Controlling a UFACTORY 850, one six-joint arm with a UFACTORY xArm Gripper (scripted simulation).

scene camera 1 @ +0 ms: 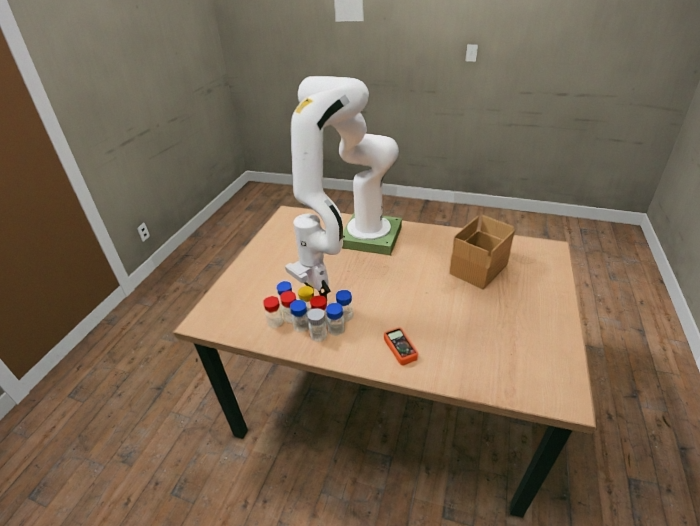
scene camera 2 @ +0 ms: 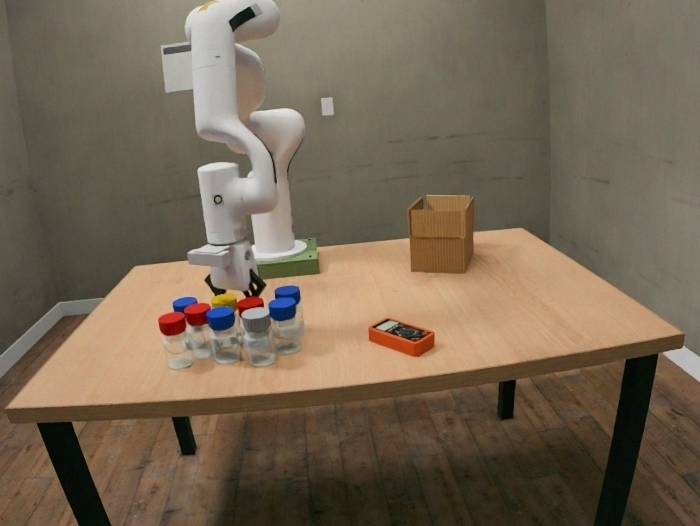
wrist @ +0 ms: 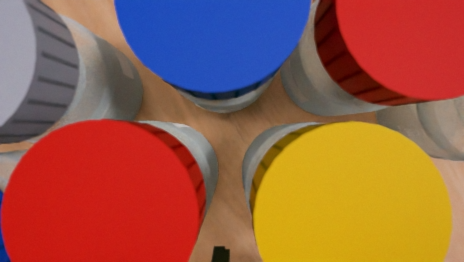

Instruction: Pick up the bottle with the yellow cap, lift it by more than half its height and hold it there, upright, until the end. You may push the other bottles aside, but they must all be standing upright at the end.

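A cardboard box is visible in scene camera 1 and in scene camera 2. In the wrist view the cardboard box is out of frame. On the cardboard box, (scene camera 2: 436,246) and (scene camera 1: 468,266) are the same spot.
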